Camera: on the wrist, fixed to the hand. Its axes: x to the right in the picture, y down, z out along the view.
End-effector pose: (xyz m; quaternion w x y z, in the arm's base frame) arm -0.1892 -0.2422 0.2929 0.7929 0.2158 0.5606 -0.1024
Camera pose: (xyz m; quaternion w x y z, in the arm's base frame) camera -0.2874 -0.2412 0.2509 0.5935 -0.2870 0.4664 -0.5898
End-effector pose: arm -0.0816 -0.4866 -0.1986 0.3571 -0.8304 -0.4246 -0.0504
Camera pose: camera -0.0936 -0.5253 -0.0997 0.1159 -0.3548 -0.9043 -0.2071
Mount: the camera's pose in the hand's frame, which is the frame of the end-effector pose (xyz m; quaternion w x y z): 0.0048 -0.0484 -0.0951 0.7305 -0.0728 -0.1196 -0.6684
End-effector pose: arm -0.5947 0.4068 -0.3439 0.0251 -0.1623 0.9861 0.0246
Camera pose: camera -0.5876 0.3541 -0.2513 0.1409 -0.7766 0.6071 0.0924
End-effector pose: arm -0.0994 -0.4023 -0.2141 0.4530 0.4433 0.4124 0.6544
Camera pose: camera -0.1801 -0.3988 -0.2840 0.8499 0.0935 0.4957 0.1523
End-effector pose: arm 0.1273 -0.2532 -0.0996 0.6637 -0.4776 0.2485 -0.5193
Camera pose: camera 0.0285 -0.2936 -0.0956 0.1327 -0.6254 -0.1793 -0.7477
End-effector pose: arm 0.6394 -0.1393 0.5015 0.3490 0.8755 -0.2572 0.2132
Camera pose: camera 0.6537 -0.0420 0.5432 0.4304 0.8116 0.3401 -0.2010
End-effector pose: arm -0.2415 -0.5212 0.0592 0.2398 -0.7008 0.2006 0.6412
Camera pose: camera -0.1362 -0.5386 0.0642 0.5767 -0.5868 -0.3972 0.4065
